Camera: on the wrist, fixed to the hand. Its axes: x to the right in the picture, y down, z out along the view.
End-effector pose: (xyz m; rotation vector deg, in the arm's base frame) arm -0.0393 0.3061 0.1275 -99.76 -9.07 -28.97
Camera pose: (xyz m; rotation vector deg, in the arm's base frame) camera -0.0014 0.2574 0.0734 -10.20 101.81 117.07
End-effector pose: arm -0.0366 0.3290 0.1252 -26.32 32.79 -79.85
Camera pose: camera 0.0046 0.3201 0.0548 23.38 8.17 96.13
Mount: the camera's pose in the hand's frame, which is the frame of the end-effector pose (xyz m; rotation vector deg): 0.0195 0.0742 -0.0291 -5.52 28.76 -174.51
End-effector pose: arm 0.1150 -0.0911 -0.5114 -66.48 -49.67 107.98
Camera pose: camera 0.1177 -0.1063 -0.5920 23.61 -51.81 -53.61
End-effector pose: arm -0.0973 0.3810 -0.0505 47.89 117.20 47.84
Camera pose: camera -0.1105 0.4305 0.0136 -134.59 62.93 -45.77
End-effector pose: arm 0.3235 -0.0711 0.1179 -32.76 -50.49 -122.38
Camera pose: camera 0.3653 -0.1379 0.1410 -56.91 17.78 54.26
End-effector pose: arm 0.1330 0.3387 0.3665 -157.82 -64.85 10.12
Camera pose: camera 0.2027 0.2975 0.3800 57.19 -154.16 -40.44
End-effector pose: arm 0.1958 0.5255 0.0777 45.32 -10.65 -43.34
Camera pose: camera 0.2626 0.5632 0.1070 -19.54 -78.44 119.70
